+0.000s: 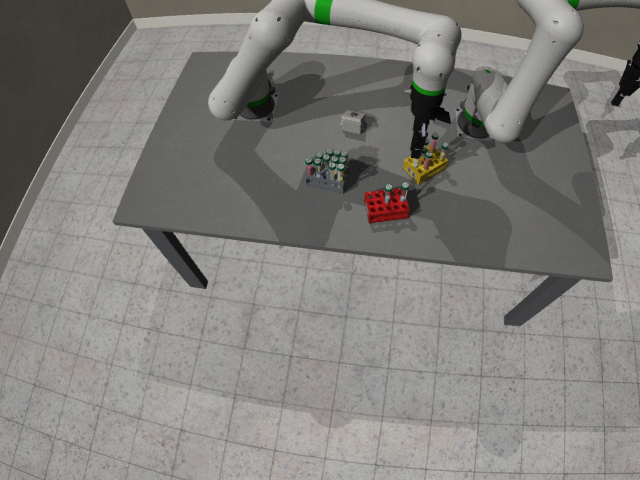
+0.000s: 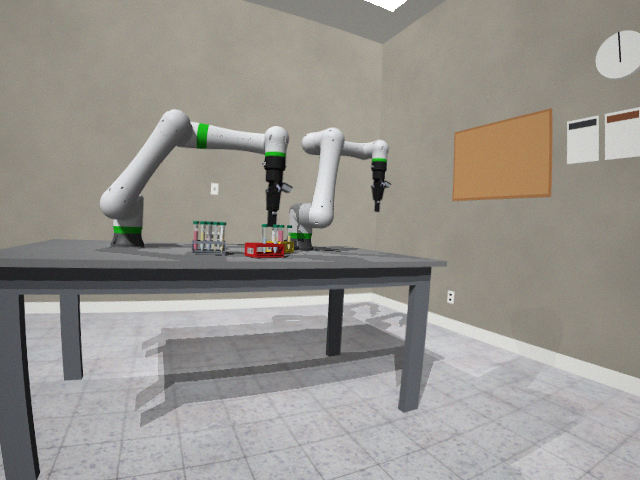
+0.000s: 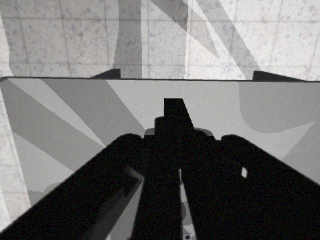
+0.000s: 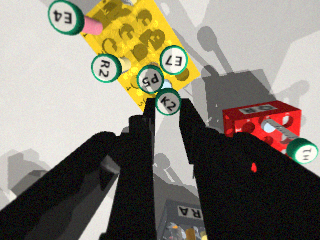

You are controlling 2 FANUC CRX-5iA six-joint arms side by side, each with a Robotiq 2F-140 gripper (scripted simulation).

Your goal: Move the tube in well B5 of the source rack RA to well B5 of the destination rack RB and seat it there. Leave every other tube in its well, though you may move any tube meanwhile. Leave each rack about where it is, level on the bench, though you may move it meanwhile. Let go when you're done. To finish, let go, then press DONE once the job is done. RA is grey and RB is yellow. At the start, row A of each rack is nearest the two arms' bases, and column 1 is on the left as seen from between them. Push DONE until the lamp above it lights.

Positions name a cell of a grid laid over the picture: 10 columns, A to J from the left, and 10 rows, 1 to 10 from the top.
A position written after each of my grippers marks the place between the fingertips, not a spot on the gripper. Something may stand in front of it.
Note:
In view: my left gripper (image 3: F5), my right gripper (image 1: G4), a red rack (image 1: F5), a yellow rack RB (image 1: G4) and a green-capped tube marked h1 (image 4: J7).
The red rack is seen too in image 4 (image 4: H5). My right gripper is seen too in image 2 (image 2: E5) and in image 4 (image 4: F5). Image 3 misses the red rack: it is out of frame. Image 3 does not show the yellow rack RB: it is out of frame.

